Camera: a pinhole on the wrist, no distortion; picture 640 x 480 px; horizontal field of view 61.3 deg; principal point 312.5 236.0 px. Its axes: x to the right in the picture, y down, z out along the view. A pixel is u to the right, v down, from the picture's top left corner.
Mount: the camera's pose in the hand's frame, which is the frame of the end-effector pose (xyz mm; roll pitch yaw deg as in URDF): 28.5 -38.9 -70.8 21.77 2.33 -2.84
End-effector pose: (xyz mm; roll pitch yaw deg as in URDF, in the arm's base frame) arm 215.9 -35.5 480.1 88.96 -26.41 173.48
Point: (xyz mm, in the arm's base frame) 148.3 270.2 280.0
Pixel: 270.7 177.4
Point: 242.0 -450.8 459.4
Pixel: behind the camera
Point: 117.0 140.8 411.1
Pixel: 402.7 271.9
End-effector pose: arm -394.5 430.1 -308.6 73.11 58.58 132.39
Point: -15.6 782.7 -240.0
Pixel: 212.4 371.6
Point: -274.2 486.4 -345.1
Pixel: 245.0 294.1
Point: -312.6 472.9 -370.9
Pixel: 344.0 304.3
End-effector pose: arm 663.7 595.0 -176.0 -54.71 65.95 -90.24
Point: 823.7 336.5 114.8
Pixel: 65.9 228.2
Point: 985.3 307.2 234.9
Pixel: 30.1 312.7
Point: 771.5 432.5 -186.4
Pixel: 400.8 418.0
